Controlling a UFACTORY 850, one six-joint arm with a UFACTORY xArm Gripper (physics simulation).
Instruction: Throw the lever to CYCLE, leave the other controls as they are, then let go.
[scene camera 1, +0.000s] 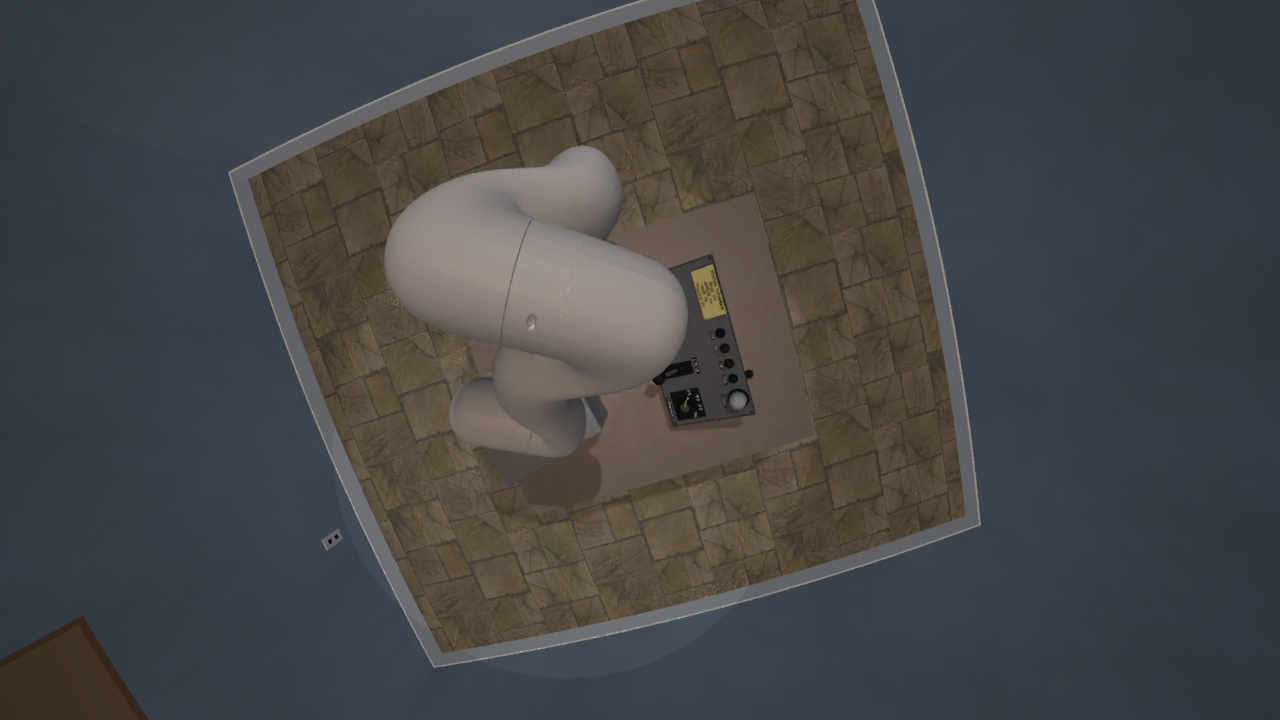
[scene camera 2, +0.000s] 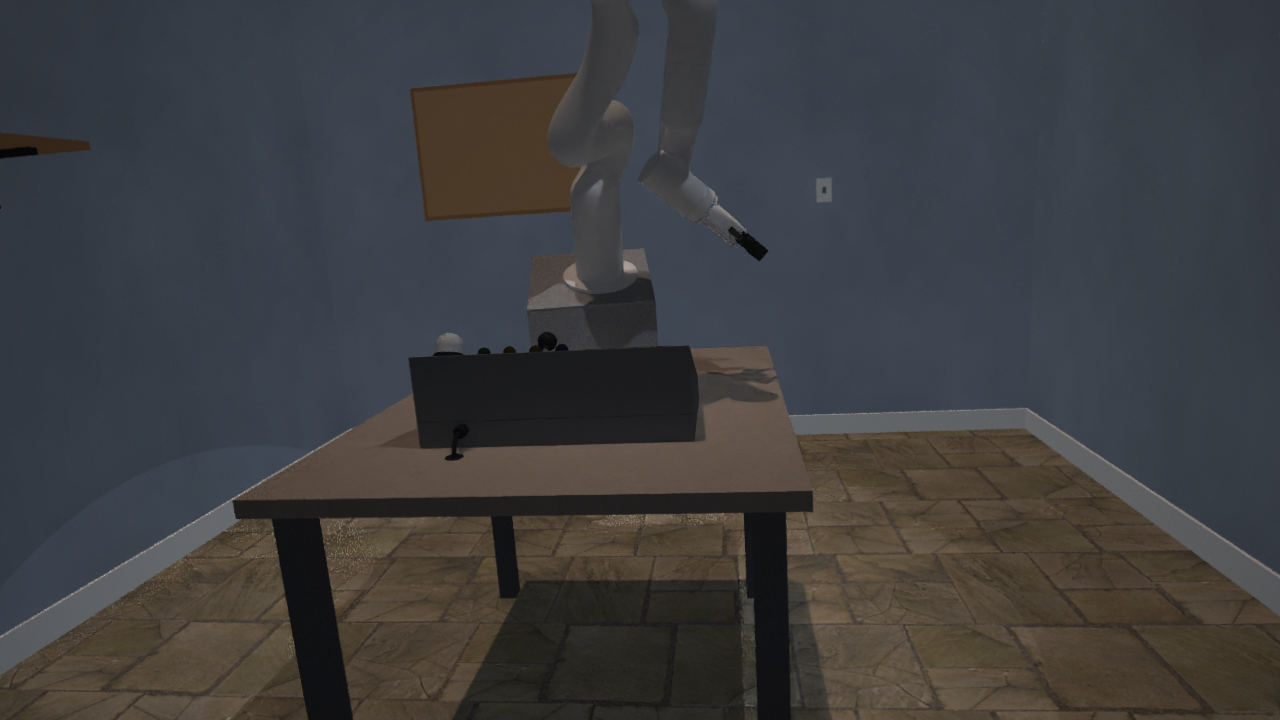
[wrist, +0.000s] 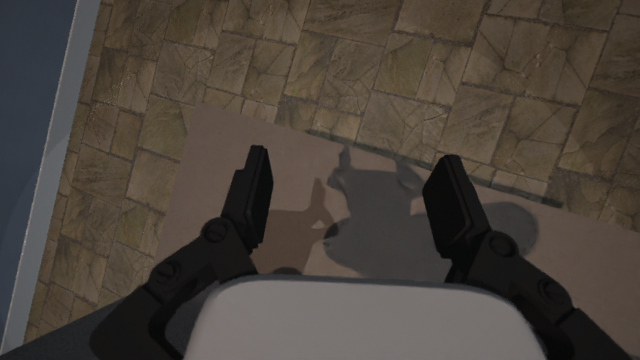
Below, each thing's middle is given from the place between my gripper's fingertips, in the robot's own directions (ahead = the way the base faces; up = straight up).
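My hand is 33 cm short of the control box (scene camera 2: 641, 394), 19 cm above it and 45 cm to the left of it.
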